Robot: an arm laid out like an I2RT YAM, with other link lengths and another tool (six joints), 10 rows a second.
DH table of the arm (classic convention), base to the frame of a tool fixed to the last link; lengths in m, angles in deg. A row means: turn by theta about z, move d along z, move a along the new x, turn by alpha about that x. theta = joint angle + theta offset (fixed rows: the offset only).
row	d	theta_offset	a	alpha
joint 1	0.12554	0	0.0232	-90
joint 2	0	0	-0.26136	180
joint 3	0	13.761	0.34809	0
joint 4	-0.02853	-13.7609	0.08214	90
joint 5	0.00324	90	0	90
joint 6	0.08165	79.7	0.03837	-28.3
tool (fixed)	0.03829	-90	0	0
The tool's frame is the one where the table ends.
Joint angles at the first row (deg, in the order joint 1, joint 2, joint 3, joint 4, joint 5, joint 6):
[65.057, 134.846, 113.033, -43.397, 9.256, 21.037]
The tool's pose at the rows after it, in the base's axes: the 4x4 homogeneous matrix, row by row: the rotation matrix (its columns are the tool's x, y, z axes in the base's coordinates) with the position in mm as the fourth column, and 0 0 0 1 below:
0.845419 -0.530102 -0.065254 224.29; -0.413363 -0.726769 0.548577 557.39; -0.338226 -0.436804 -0.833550 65.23; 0 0 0 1
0.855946 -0.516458 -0.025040 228.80; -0.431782 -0.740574 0.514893 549.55; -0.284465 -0.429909 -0.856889 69.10; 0 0 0 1
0.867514 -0.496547 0.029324 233.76; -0.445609 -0.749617 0.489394 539.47; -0.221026 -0.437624 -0.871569 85.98; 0 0 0 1
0.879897 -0.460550 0.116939 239.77; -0.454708 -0.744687 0.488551 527.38; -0.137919 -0.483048 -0.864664 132.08; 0 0 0 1
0.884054 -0.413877 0.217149 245.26; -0.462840 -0.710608 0.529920 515.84; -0.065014 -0.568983 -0.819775 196.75; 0 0 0 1
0.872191 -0.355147 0.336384 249.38; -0.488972 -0.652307 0.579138 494.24; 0.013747 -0.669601 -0.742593 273.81; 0 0 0 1
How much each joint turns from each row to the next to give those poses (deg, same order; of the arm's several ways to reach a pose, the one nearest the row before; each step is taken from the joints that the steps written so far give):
[0.087, -0.109, 0.000, -0.546, 1.749, -0.437]
[-0.043, -0.679, -0.285, -1.224, 3.082, -1.005]
[-0.066, -2.423, -0.981, -1.225, 3.584, -1.224]
[0.000, -5.269, -0.789, -1.616, 4.721, -1.662]
[-0.044, -6.600, -0.041, -0.526, 4.262, -1.617]
[-0.240, -7.870, 0.020, 0.044, 4.896, -1.902]

